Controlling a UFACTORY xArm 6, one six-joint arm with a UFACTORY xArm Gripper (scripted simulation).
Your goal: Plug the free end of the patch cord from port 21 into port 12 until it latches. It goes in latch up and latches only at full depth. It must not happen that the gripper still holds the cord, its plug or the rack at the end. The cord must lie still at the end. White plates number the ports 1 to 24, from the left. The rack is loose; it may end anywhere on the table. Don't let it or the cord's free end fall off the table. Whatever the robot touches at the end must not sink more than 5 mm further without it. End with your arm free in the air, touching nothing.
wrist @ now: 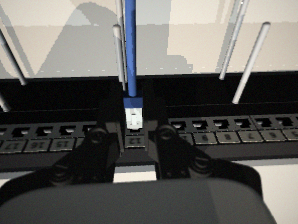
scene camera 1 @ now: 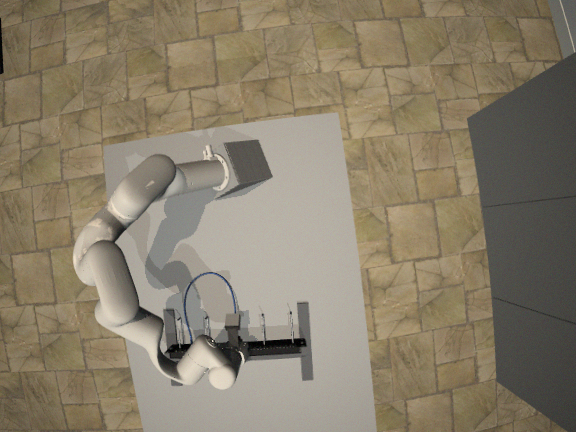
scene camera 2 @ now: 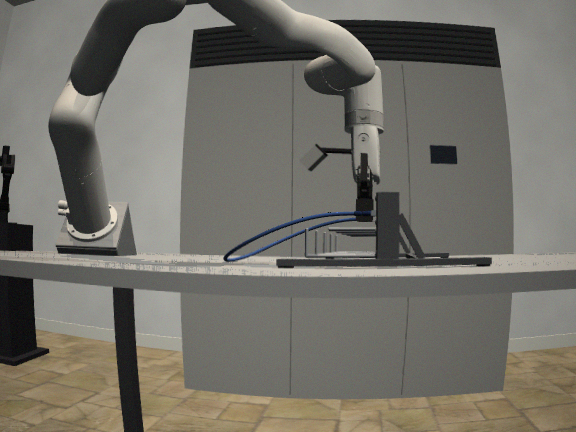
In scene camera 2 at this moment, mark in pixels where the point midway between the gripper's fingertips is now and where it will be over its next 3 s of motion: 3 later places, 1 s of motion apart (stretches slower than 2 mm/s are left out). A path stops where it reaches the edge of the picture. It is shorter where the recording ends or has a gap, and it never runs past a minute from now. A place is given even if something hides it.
My gripper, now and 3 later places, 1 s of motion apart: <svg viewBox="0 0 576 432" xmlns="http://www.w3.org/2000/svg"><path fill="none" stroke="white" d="M364 221L368 221L370 220L370 183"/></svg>
